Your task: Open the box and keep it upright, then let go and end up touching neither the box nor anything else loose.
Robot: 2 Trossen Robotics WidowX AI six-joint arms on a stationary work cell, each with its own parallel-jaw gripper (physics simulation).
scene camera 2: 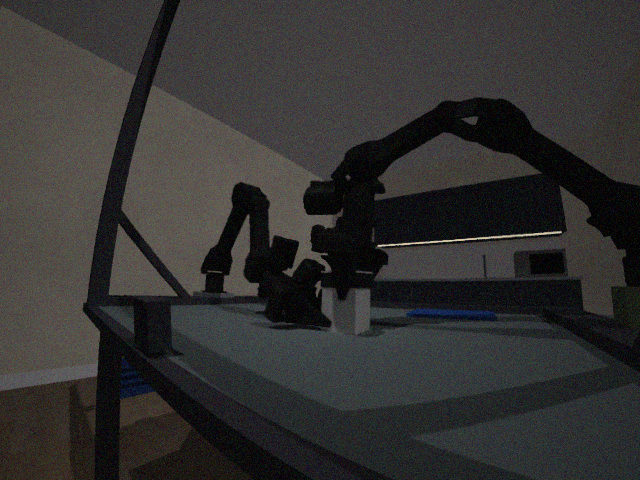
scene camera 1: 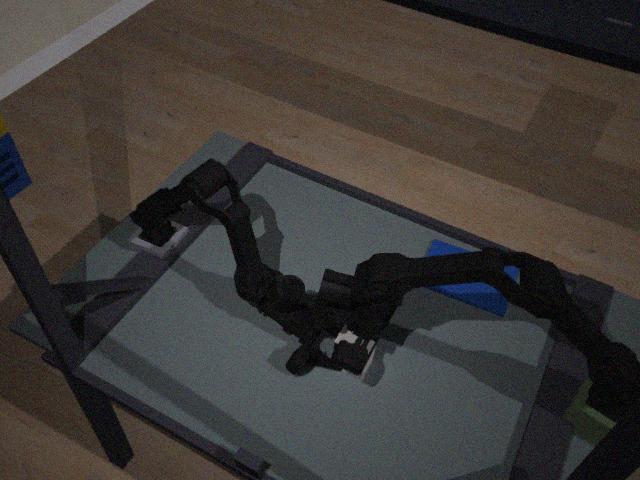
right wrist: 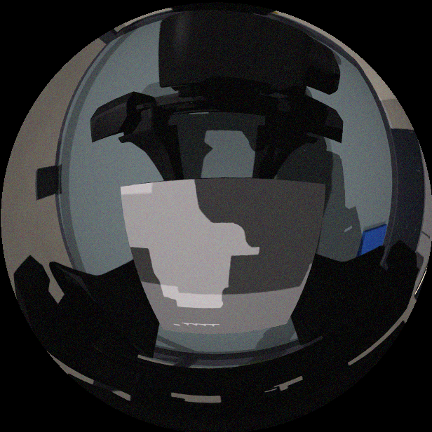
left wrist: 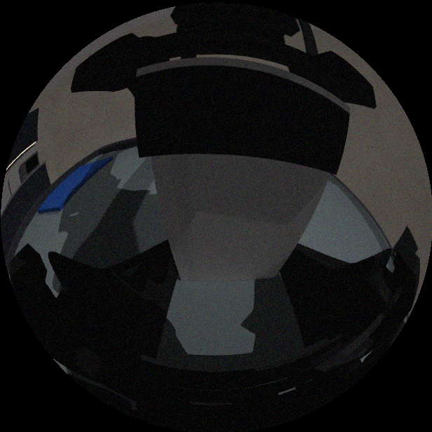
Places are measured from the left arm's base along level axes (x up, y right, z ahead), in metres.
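Where they show: left gripper, fingertip midpoint: (scene camera 2: pixel 340 322); right gripper, fingertip midpoint: (scene camera 2: pixel 351 300) (scene camera 1: pixel 359 351); left arm's base, link origin: (scene camera 2: pixel 213 292) (scene camera 1: pixel 158 233); right arm's base, link origin: (scene camera 1: pixel 608 401).
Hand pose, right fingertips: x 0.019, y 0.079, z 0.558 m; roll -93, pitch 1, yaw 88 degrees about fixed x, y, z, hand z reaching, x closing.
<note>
Each offset is from my right fingertips to the top centre of the thing.
The box (scene camera 1: pixel 347 338) (scene camera 2: pixel 359 310) (left wrist: pixel 235 225) stands upright on the table, with a pale body. Its lid (left wrist: pixel 240 110) (right wrist: pixel 200 215), with dark sides and a pale top, sits level on the body; no gap shows between them in the left wrist view. My left gripper (scene camera 2: pixel 324 316) (left wrist: pixel 229 242) comes in low from the left and is shut on the box body. My right gripper (scene camera 2: pixel 348 289) (right wrist: pixel 220 245) points down from above and is shut on the lid's sides. In scene camera 1 the arms and dark fingers hide much of the box and the grip points.
A flat blue object @[dy -0.335, dx -0.045, dz +0.131 m] (scene camera 1: pixel 467 289) (scene camera 2: pixel 449 313) (left wrist: pixel 75 185) (right wrist: pixel 374 240) lies on the table behind and to the right of the box, under the right arm in scene camera 1. A green block @[dy -0.114, dx +0.023, dz +0.458 m] (scene camera 1: pixel 589 421) is near the right arm's base. A dark frame (scene camera 1: pixel 372 198) borders the table.
</note>
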